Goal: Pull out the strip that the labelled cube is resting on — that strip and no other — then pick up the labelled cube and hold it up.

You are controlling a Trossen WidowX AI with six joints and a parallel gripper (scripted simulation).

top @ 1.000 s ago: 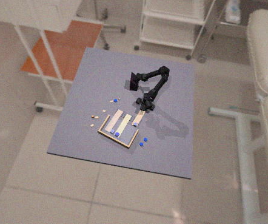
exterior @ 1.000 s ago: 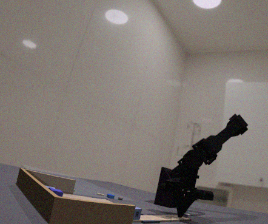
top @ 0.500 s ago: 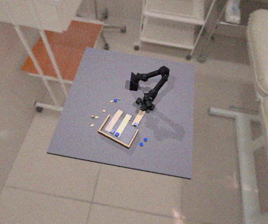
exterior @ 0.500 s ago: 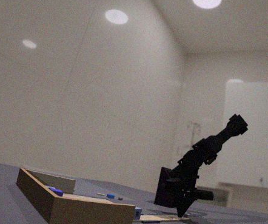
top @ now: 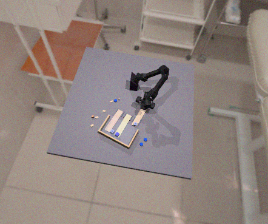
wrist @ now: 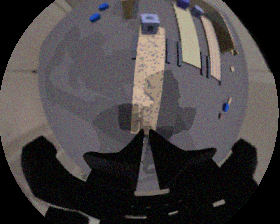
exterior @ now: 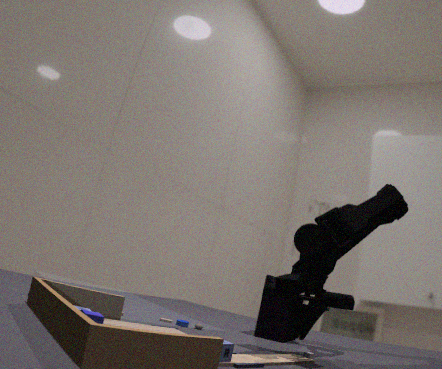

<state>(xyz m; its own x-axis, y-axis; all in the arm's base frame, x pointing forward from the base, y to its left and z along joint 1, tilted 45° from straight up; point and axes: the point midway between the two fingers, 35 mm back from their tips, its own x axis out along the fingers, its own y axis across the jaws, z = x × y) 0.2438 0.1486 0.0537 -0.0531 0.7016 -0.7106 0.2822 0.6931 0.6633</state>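
My gripper tip is now 90 mm short of the pale strip, 40 mm above it and 30 mm to the left of it.
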